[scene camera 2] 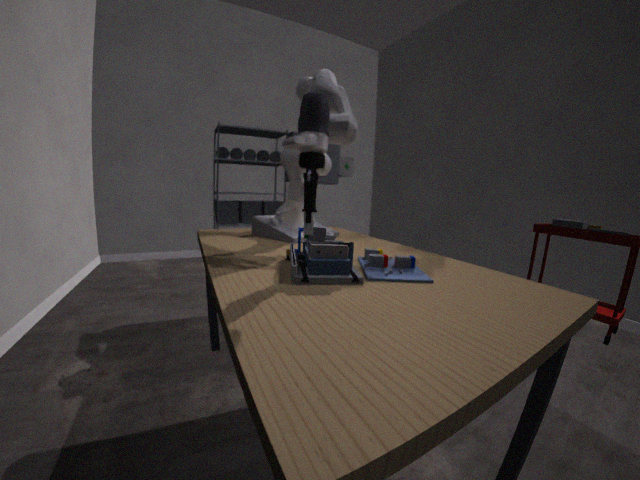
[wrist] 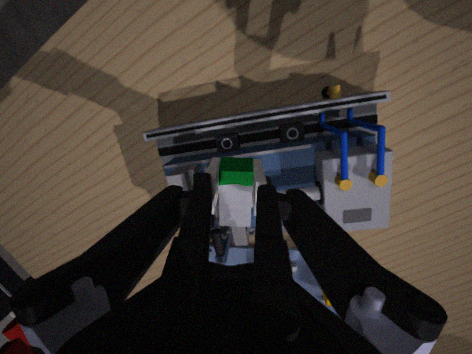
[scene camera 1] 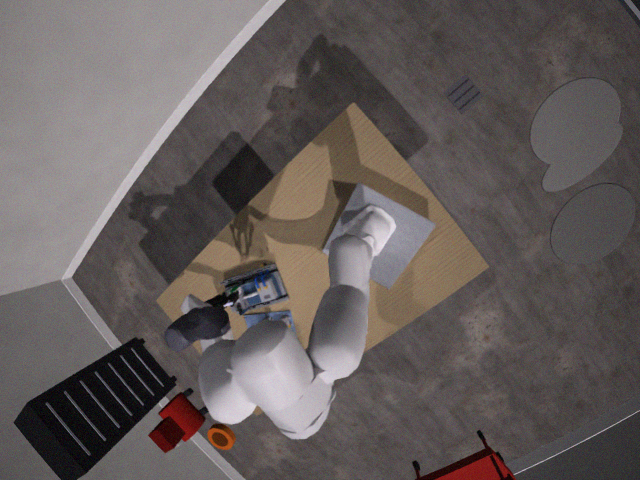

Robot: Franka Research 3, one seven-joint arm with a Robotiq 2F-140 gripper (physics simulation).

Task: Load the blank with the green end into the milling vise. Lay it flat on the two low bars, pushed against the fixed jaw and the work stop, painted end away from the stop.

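Observation:
The blank with the green end [wrist: 236, 197] is between my fingertips in the wrist view, green end toward the long rail of the vise. My gripper [wrist: 236, 171] [scene camera 2: 309, 219] is shut on it, pointing down over the milling vise [wrist: 356, 200] [scene camera 2: 330, 266] [scene camera 1: 268, 291]. The blank overlaps the vise's left part in the wrist view; its exact height above the bars is hard to tell. A grey block with two blue bent pipes [wrist: 345, 155] stands at the vise's right. The low bars and the work stop are not clearly made out under the blank and fingers.
A blue tray [scene camera 2: 398, 275] with several grey blanks, with yellow, red and blue ends, lies beside the vise on the wooden table [scene camera 2: 413, 330] [scene camera 1: 299, 196]. The arm's grey base plate [scene camera 1: 403, 242] is further along the table. A red cart [scene camera 2: 584, 235] stands beyond it.

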